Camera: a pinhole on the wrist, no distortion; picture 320 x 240 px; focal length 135.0 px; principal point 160.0 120.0 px. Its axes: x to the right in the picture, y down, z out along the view. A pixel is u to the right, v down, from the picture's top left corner.
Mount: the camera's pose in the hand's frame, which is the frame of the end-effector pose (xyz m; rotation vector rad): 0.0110 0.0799 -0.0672 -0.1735 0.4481 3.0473
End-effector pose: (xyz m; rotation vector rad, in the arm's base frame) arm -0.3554 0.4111 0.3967 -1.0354 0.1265 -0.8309
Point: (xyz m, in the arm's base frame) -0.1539 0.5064 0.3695
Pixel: 110.3 110.2
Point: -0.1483 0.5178 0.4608
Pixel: 100.4 153.8
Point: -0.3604 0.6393 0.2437
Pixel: 299.0 95.1
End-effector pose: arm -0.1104 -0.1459 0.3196 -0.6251 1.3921 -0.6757
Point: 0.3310 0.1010 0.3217
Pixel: 189.0 133.1
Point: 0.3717 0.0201 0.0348
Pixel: 128.6 92.4
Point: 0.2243 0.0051 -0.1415
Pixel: 89.5 33.9
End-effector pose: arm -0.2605 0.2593 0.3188 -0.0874 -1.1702 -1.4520
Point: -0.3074 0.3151 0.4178
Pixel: 116.1 201.8
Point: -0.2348 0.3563 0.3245
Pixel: 239.3 208.4
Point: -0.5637 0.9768 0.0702
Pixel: outside the picture
